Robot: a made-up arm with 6 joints. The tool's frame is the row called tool. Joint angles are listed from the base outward.
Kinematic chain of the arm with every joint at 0, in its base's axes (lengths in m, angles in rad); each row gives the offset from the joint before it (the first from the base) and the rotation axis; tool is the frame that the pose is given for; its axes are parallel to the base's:
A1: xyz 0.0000 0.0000 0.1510 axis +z
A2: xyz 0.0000 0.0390 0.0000 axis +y
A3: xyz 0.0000 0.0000 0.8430 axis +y
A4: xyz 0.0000 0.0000 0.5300 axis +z
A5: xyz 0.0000 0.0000 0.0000 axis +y
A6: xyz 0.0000 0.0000 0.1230 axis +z
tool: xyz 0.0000 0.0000 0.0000
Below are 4 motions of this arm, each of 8 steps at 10 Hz.
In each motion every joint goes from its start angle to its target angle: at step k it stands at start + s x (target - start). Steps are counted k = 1, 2, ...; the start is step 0. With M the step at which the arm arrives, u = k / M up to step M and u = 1 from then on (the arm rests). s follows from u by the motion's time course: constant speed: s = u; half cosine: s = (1 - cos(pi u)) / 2; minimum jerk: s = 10 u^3 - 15 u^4 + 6 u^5.
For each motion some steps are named. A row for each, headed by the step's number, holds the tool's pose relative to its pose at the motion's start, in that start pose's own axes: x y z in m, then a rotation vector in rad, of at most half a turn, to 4 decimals.
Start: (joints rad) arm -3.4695 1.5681 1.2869 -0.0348 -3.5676 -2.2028
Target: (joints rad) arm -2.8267 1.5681 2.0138 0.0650 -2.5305 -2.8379
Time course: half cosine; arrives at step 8
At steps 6, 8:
6: -0.2010 -0.3988 0.1817 -0.8758 -1.1549 0.0705
8: -0.2003 -0.4640 0.2228 -0.8712 -1.4271 0.1372

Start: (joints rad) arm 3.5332 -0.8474 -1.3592 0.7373 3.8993 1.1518
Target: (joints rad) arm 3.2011 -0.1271 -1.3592 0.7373 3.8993 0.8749
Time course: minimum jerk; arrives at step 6
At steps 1, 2, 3, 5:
1: -0.0132 0.0240 0.0011 0.0220 0.0128 -0.0218
2: -0.0740 0.1421 0.0173 0.1295 0.0806 -0.1247
3: -0.1612 0.3324 0.0837 0.3039 0.2117 -0.2800
5: -0.2660 0.5877 0.2840 0.5632 0.4704 -0.4814

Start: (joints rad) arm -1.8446 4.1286 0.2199 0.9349 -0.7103 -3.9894
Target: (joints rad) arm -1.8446 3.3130 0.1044 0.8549 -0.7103 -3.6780
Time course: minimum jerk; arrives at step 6
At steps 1, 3, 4, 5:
1: 0.0434 -0.0051 0.0114 0.0000 0.0295 0.0262
3: 0.6290 -0.0041 0.0529 0.0217 0.4180 0.3642
4: 0.9841 0.0591 -0.0235 0.0560 0.6637 0.5680
5: 1.1817 0.1186 -0.1055 0.0844 0.8129 0.6866

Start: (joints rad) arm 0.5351 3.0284 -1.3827 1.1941 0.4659 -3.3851
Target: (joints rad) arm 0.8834 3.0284 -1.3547 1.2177 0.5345 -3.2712
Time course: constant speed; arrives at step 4
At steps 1, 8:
1: -0.0549 -0.0329 0.0175 0.0442 -0.0929 0.0161
8: -0.2279 -0.1272 0.0353 0.1557 -0.3802 0.0586

